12 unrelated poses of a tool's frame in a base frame.
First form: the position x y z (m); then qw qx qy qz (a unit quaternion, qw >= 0).
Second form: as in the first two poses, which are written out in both.
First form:
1: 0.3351 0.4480 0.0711 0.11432 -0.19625 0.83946 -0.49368
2: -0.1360 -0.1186 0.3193 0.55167 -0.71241 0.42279 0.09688
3: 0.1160 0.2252 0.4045 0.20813 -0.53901 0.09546 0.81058
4: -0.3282 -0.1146 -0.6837 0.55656 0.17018 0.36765 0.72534
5: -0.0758 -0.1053 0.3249 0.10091 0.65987 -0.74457 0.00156
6: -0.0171 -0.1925 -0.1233 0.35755 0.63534 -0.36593 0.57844
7: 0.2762 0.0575 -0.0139 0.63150 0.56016 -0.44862 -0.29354
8: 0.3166 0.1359 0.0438 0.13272 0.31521 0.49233 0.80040
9: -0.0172 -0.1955 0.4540 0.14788 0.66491 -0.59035 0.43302
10: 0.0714 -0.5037 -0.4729 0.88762 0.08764 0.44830 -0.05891
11: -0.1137 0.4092 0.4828 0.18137 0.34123 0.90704 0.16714
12: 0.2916 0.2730 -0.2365 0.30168 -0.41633 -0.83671 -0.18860
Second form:
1: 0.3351 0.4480 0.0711 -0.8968 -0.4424 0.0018 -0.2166 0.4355 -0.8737
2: -0.1360 -0.1186 0.3193 0.6237 -0.4955 -0.6045 -0.7093 -0.0338 -0.7041
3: 0.1160 0.2252 0.4045 -0.3323 0.2345 -0.9136 -0.4403 -0.8951 -0.0696
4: -0.3282 -0.1146 -0.6837 -0.3226 0.9325 -0.1624 -0.6823 -0.1102 0.7228
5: -0.0758 -0.1053 0.3249 -0.1088 -0.9823 0.1523 -0.9830 0.1291 0.1309
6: -0.0171 -0.1925 -0.1233 0.0630 -0.0513 0.9967 -0.8786 -0.4765 0.0310
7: 0.2762 0.0575 -0.0139 0.4251 -0.8733 0.2377 -0.1319 0.2001 0.9709
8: 0.3166 0.1359 0.0438 -0.7661 0.5228 0.3739 0.0979 -0.4800 0.8718
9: -0.0172 -0.1955 0.4540 -0.0720 -0.6570 0.7504 -0.9131 -0.2592 -0.3146
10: 0.0714 -0.5037 -0.4729 0.5911 -0.0260 -0.8062 0.1832 0.9777 0.1028
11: -0.1137 0.4092 0.4828 -0.7013 0.6797 -0.2150 0.5584 0.7112 0.4270
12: 0.2916 0.2730 -0.2365 -0.4713 0.5829 0.6619 0.8105 0.5822 0.0644
